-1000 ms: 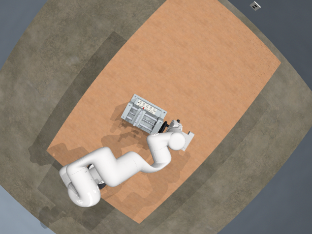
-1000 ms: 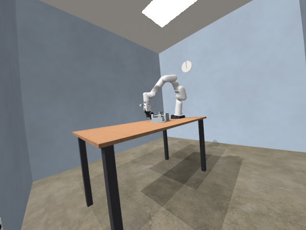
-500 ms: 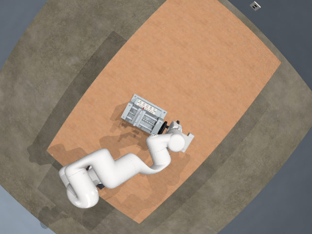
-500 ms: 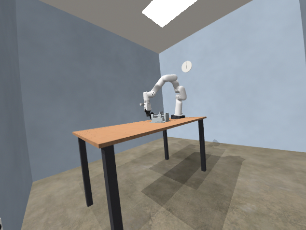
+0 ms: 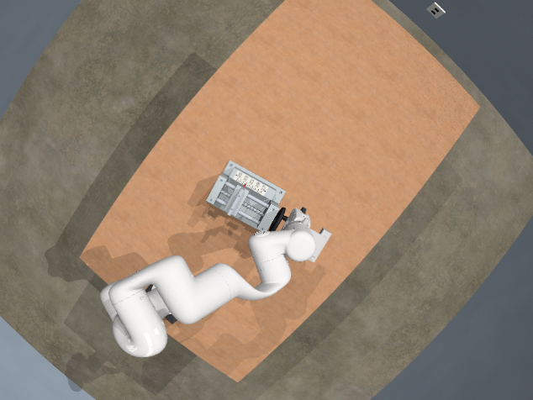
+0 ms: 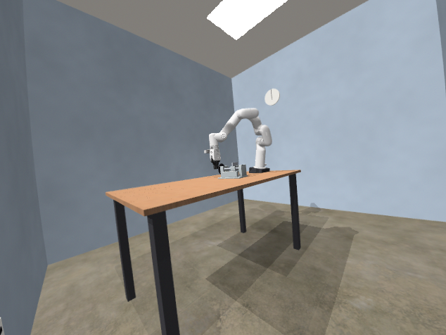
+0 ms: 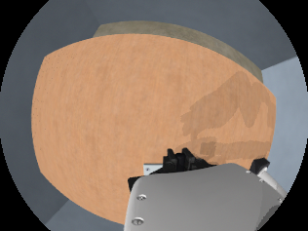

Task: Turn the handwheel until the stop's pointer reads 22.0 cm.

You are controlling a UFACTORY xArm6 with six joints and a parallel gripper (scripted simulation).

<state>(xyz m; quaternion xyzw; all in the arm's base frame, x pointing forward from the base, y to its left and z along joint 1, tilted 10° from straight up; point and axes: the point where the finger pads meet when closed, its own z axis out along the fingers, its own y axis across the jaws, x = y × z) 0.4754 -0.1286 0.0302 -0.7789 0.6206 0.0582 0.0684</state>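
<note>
Now: the handwheel 10 mm behind my hand, 20 mm to the left of it and 10 mm below it.
</note>
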